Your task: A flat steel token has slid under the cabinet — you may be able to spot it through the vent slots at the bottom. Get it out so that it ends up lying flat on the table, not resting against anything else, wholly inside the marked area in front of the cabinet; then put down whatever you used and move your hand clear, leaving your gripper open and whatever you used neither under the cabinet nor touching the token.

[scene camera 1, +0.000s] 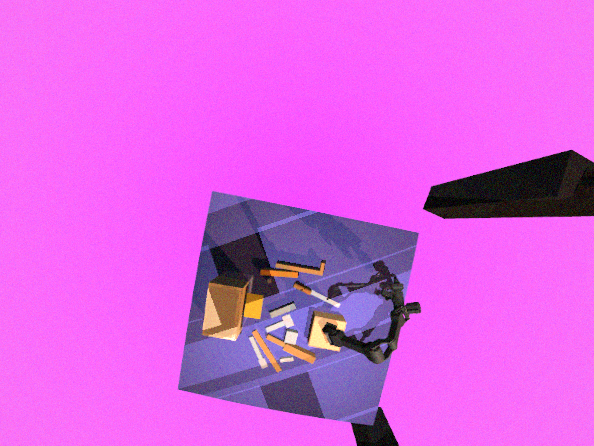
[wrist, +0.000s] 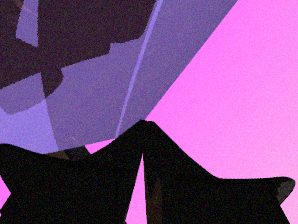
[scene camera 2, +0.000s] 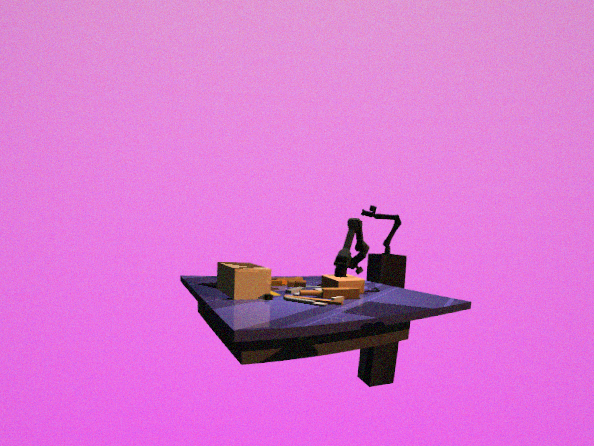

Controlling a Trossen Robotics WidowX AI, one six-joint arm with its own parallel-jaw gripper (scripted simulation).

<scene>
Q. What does the gripper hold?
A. Nothing.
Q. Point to a tan cabinet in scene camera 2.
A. At 240, 280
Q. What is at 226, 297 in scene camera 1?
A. A tan cabinet.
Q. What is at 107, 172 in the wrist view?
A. The gripper.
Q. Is the gripper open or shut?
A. Shut.
</scene>
